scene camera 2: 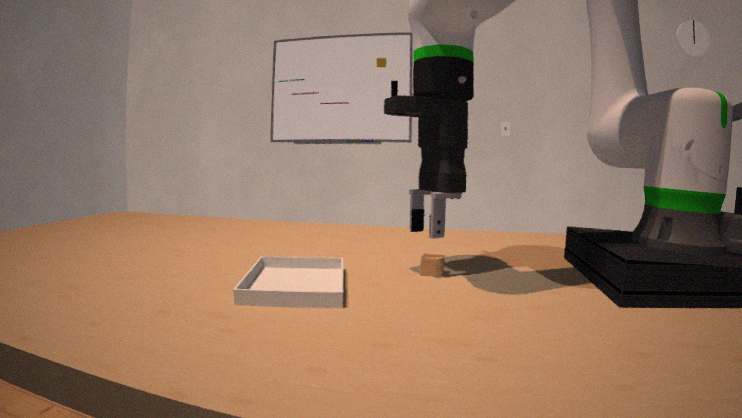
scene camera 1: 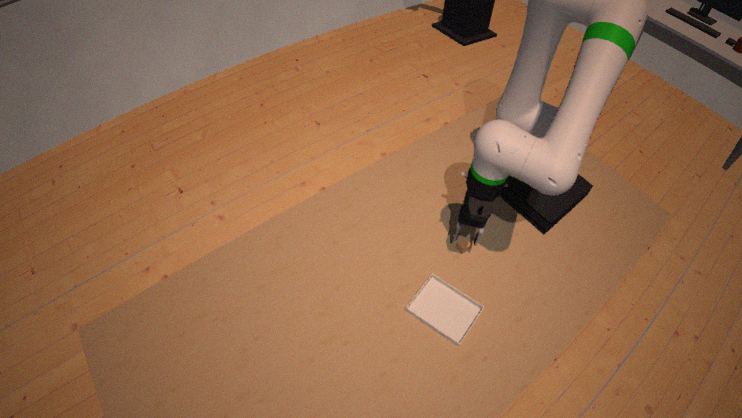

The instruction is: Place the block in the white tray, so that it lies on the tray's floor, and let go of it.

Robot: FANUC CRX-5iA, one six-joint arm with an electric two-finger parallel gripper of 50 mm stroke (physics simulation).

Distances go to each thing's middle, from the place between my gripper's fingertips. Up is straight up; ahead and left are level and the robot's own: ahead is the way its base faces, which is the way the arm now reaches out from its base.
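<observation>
My gripper, as I see it, is 16 cm short of the white tray [scene camera 2: 300, 282]. The gripper's also 12 cm to the right of the tray, and it's 5 cm above it.
</observation>
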